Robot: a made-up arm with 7 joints. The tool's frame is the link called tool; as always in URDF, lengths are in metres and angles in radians.
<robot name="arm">
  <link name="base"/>
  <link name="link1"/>
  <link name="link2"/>
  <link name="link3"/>
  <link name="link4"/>
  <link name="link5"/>
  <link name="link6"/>
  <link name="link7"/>
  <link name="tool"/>
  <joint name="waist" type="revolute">
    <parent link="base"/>
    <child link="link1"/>
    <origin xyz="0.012 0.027 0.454"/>
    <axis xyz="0 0 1"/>
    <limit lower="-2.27" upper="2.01"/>
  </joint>
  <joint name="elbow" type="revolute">
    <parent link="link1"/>
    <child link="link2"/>
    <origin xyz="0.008 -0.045 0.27"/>
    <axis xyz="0 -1 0"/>
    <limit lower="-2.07" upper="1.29"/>
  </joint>
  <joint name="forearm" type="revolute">
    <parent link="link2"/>
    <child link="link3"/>
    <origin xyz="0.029 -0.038 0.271"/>
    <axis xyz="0 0 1"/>
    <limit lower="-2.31" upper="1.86"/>
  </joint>
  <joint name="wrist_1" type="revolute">
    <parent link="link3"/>
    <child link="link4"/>
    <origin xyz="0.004 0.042 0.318"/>
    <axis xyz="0 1 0"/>
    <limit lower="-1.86" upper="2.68"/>
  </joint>
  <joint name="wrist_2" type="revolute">
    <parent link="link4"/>
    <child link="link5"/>
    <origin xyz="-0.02 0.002 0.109"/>
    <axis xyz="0 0 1"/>
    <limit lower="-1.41" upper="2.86"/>
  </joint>
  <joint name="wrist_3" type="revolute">
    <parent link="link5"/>
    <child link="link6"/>
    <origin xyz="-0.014 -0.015 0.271"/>
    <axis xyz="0 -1 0"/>
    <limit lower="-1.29" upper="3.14"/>
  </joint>
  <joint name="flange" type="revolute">
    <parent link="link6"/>
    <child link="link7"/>
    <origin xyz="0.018 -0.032 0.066"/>
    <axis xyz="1 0 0"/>
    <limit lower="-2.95" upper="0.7"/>
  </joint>
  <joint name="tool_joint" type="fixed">
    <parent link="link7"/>
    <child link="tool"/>
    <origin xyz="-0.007 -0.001 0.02" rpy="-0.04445 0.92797 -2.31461"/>
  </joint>
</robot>
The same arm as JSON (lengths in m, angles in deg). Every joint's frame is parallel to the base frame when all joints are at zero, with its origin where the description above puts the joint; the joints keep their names.
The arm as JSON. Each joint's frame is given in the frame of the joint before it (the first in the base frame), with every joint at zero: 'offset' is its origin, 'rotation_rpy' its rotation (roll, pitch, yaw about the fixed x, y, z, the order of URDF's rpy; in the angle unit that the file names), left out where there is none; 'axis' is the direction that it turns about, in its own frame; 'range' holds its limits. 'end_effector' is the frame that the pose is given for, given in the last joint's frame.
{
  "length_unit": "m",
  "angle_unit": "deg",
  "chain": [
    {
      "id": "waist",
      "offset": [
        0.012,
        0.027,
        0.454
      ],
      "axis": "+z",
      "range": [
        -130.06,
        115.16
      ]
    },
    {
      "id": "elbow",
      "offset": [
        0.008,
        -0.045,
        0.27
      ],
      "axis": "-y",
      "range": [
        -118.6,
        73.91
      ]
    },
    {
      "id": "forearm",
      "offset": [
        0.029,
        -0.038,
        0.271
      ],
      "axis": "+z",
      "range": [
        -132.35,
        106.57
      ]
    },
    {
      "id": "wrist_1",
      "offset": [
        0.004,
        0.042,
        0.318
      ],
      "axis": "+y",
      "range": [
        -106.57,
        153.55
      ]
    },
    {
      "id": "wrist_2",
      "offset": [
        -0.02,
        0.002,
        0.109
      ],
      "axis": "+z",
      "range": [
        -80.79,
        163.87
      ]
    },
    {
      "id": "wrist_3",
      "offset": [
        -0.014,
        -0.015,
        0.271
      ],
      "axis": "-y",
      "range": [
        -73.91,
        179.91
      ]
    },
    {
      "id": "flange",
      "offset": [
        0.018,
        -0.032,
        0.066
      ],
      "axis": "+x",
      "range": [
        -169.02,
        40.11
      ]
    }
  ],
  "end_effector": {
    "offset": [
      -0.007,
      -0.001,
      0.02
    ],
    "rotation_rpy": [
      -2.55,
      53.17,
      -132.62
    ]
  }
}

